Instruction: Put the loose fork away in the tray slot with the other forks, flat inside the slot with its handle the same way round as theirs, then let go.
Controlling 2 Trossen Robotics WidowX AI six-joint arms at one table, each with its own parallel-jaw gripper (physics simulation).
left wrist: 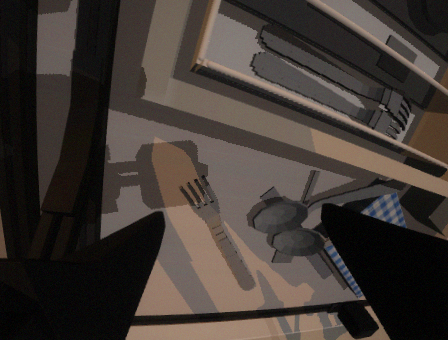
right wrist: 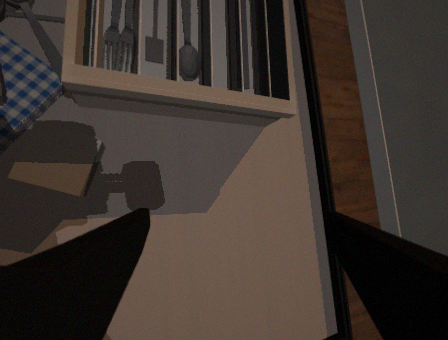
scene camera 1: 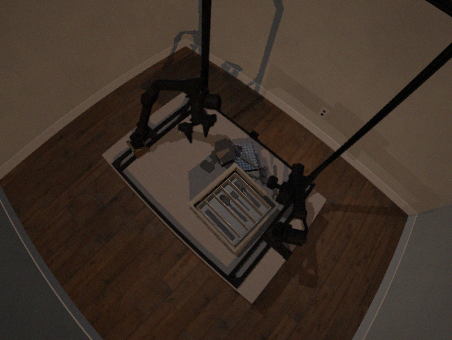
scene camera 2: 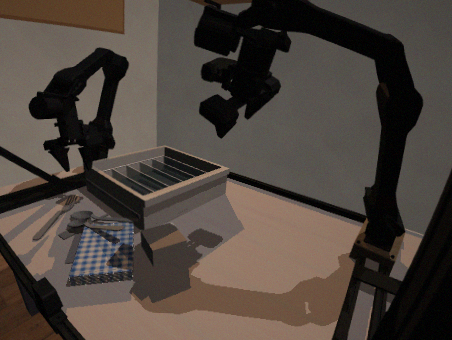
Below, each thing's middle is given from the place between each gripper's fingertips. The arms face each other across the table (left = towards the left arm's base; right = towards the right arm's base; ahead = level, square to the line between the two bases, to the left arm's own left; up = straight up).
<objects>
My right gripper is now 270 mm above the small pale block [scene camera 2: 165,243], 120 mm past it and 100 mm to the right of it. Round my right hand: wooden cutlery tray [scene camera 1: 225,214]: 300 mm to the left, 260 mm below, 120 mm ahead.
My left gripper is now 180 mm short of the wooden cutlery tray, 140 mm to the left of it and 70 mm above it. The rest, counted from my left hand: small pale block 50 mm behind, 350 mm to the right, 80 mm below.
</objects>
